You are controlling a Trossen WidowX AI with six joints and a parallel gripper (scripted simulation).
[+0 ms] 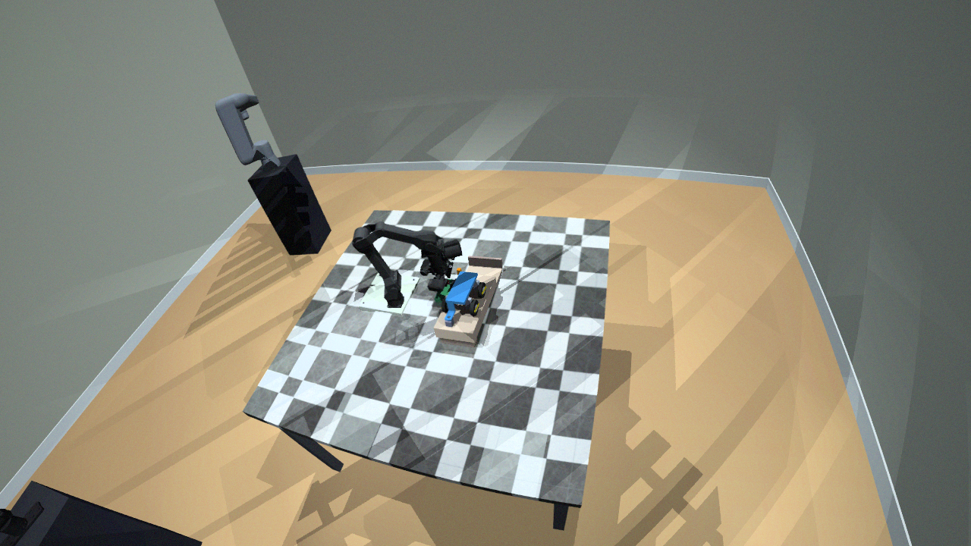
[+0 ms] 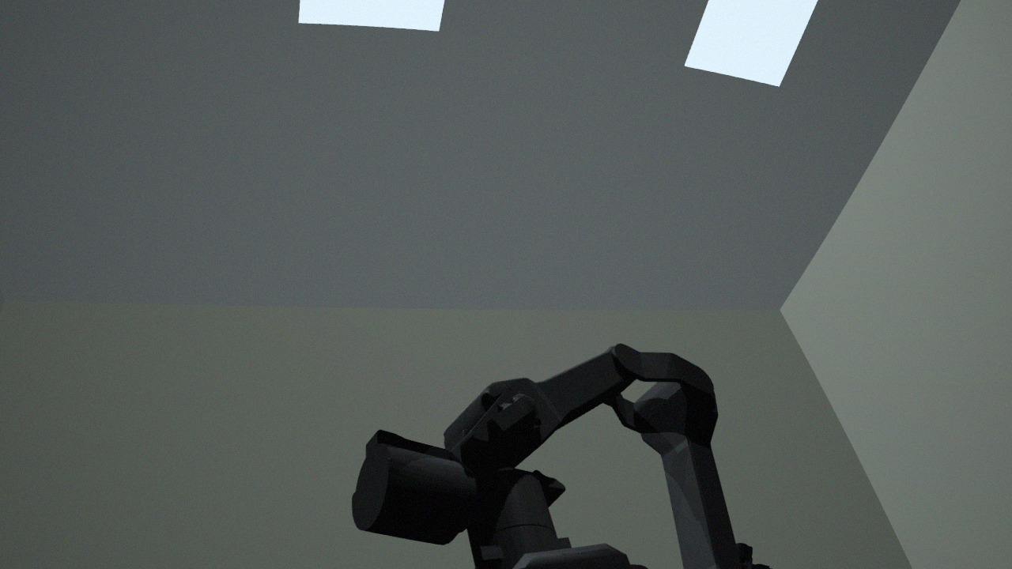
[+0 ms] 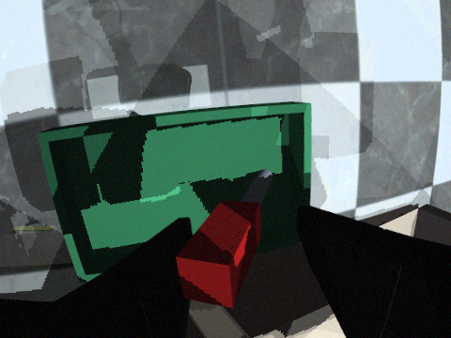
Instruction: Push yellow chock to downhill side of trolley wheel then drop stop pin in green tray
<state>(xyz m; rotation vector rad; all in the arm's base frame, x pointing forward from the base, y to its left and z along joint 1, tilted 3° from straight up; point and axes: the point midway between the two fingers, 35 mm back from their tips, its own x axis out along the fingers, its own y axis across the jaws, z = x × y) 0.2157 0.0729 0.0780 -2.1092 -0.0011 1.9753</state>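
Right now my gripper tip is 60 mm short of the yellow chock, 30 mm to the left of it and 40 mm below it. Also, from my gripper tip: blue-topped trolley: 100 mm ahead, 130 mm to the right, 70 mm above; then red-headed stop pin: right at my gripper tip.
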